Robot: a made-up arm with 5 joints. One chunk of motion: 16 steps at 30 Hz.
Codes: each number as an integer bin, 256 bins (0 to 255) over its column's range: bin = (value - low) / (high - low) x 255, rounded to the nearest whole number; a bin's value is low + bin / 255 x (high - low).
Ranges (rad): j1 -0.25..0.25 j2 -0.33..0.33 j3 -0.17..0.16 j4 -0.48..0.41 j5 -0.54..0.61
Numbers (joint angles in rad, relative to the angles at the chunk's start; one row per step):
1: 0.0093 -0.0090 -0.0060 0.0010 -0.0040
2: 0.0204 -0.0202 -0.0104 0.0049 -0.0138
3: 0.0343 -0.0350 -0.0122 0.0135 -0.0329
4: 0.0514 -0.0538 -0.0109 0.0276 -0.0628
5: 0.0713 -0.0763 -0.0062 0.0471 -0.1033
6: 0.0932 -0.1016 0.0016 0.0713 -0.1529
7: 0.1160 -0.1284 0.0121 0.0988 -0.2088
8: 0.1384 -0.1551 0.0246 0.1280 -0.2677
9: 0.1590 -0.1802 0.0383 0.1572 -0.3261
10: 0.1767 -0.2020 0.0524 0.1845 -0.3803
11: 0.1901 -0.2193 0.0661 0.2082 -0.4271
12: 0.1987 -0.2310 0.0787 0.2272 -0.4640
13: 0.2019 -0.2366 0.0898 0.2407 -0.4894
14: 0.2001 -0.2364 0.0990 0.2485 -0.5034
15: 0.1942 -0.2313 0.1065 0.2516 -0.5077
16: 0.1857 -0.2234 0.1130 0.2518 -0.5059
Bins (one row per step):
1: 132 124 127 138 119
2: 138 120 123 139 117
3: 145 114 122 141 112
4: 154 107 123 145 106
5: 164 98 127 151 97
6: 175 88 133 158 86
7: 187 78 141 166 73
8: 198 68 150 174 60
9: 209 58 161 183 47
10: 218 49 172 190 35
11: 224 43 182 197 25
12: 229 38 192 203 17
13: 230 36 201 206 11
14: 230 36 208 209 8
15: 227 38 214 210 7
16: 222 41 219 210 8

